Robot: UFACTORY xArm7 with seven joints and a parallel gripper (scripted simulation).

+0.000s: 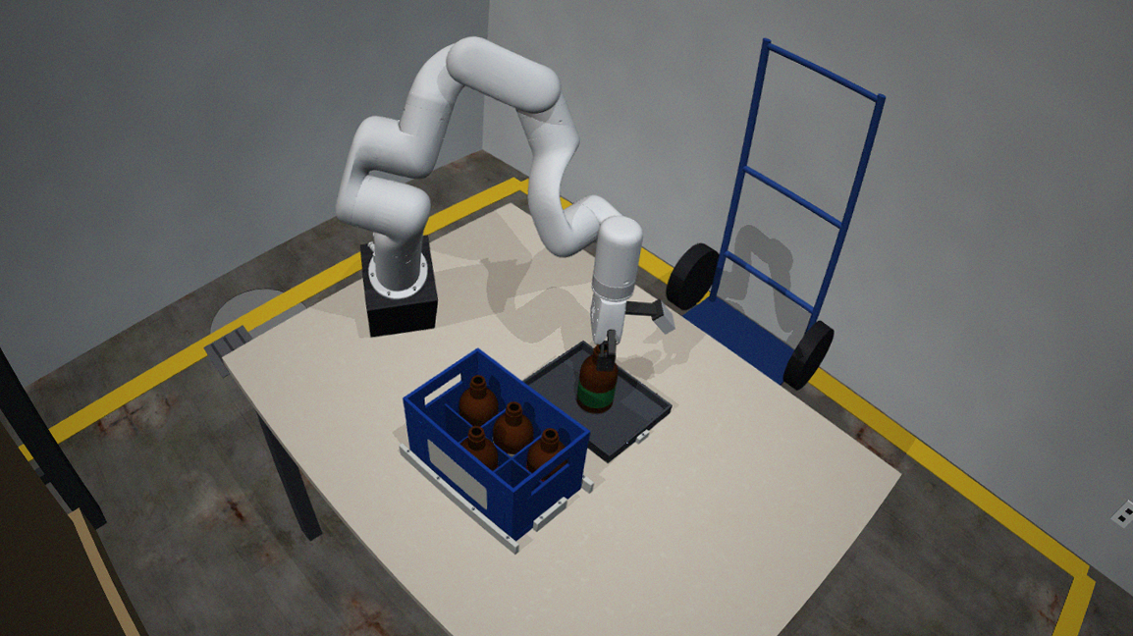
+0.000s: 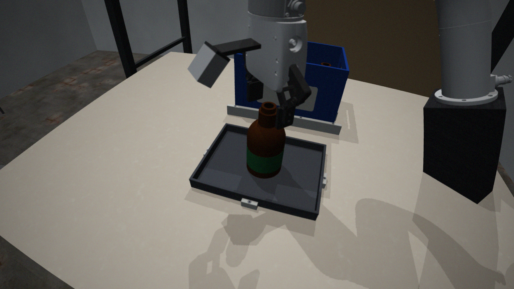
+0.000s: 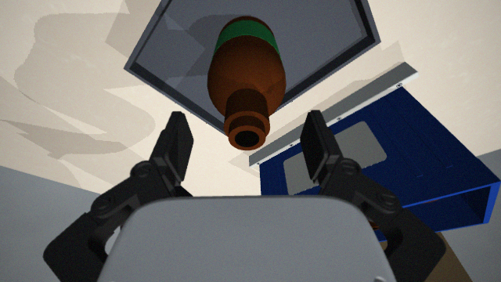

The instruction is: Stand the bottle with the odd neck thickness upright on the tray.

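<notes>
The glass bottle lies 7 cm below my hand. Round my hand: crate (3 cm behind, 27 cm to the right, 7 cm below); then dark grey tray (14 cm below).
</notes>
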